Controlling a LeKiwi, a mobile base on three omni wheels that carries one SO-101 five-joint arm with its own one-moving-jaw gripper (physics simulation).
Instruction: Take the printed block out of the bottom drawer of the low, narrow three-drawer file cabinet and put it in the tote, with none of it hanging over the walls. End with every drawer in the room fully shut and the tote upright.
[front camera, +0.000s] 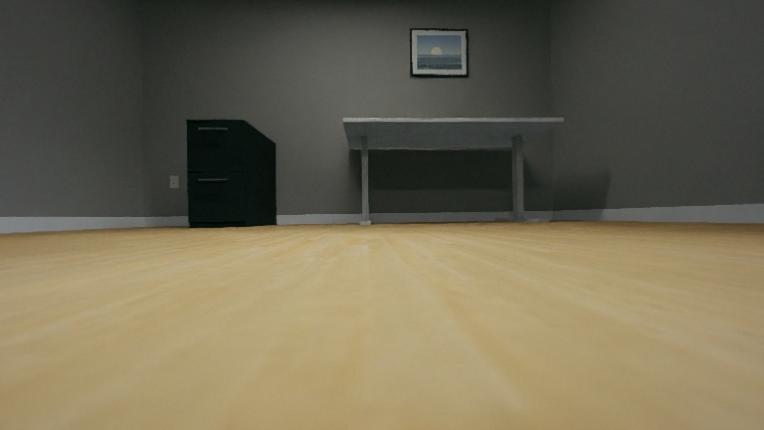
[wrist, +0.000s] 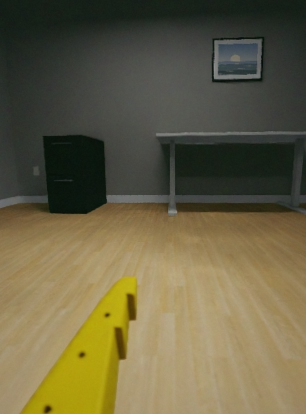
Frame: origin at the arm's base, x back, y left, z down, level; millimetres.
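Seen in the pictures: hand, tool point: (wrist: 136, 292).
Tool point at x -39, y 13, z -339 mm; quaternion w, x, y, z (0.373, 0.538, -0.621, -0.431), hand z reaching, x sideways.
Note:
A point is followed by its place in that frame.
My gripper is fully open: its yellow notched fixed jaw (wrist: 100, 345) {x -17, y 16, z -339 mm} shows at the lower left of the wrist view, and the moving jaw has swung out of the picture. The jaw points forward over the wood floor, far from the furniture. The gripper does not show in the front view. The low, narrow three-drawer file cabinet, the printed block and the tote do not show in either view.
A black cabinet (front camera: 213, 152) {x -2094, y 1170, z -422 mm} (wrist: 64, 160) {x -2095, y 1148, z -420 mm} with two visible handles stands by the far wall at the left, its drawers looking shut. A grey table (front camera: 451, 133) {x -2406, y -514, z -605 mm} (wrist: 235, 137) {x -2310, y -418, z -606 mm} stands to its right. A framed picture (front camera: 438, 53) {x -2891, y -509, z -1488 mm} (wrist: 237, 59) {x -2891, y -516, z -1496 mm} hangs above.

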